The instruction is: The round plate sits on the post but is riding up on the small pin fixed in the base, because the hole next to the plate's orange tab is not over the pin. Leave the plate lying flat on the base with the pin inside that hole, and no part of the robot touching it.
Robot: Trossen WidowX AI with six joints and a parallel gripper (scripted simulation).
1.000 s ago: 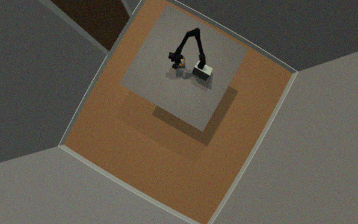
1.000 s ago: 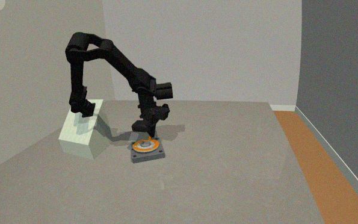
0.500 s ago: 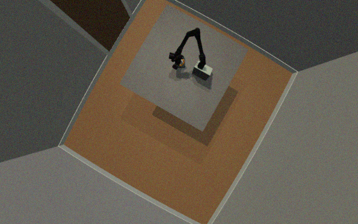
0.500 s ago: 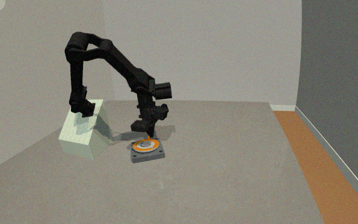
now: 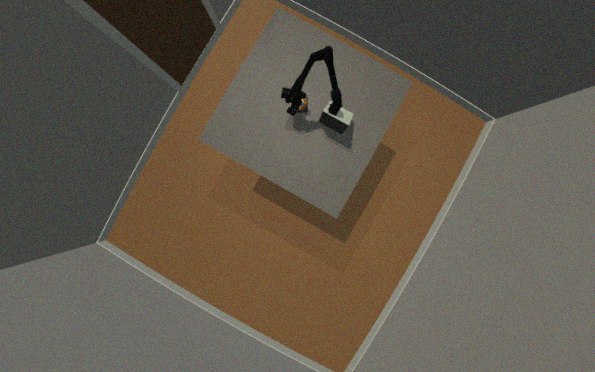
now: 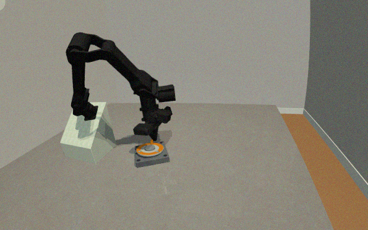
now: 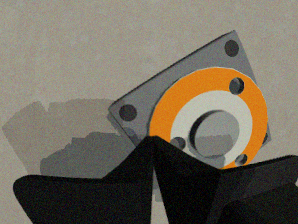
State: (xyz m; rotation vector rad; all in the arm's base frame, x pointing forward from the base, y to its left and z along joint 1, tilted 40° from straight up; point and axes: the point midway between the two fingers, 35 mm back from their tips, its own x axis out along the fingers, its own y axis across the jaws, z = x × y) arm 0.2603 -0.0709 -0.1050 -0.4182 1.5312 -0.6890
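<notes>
Right now my gripper tip is 5 cm to the left of the grey base, 2 cm above it and 1 cm past it.
</notes>
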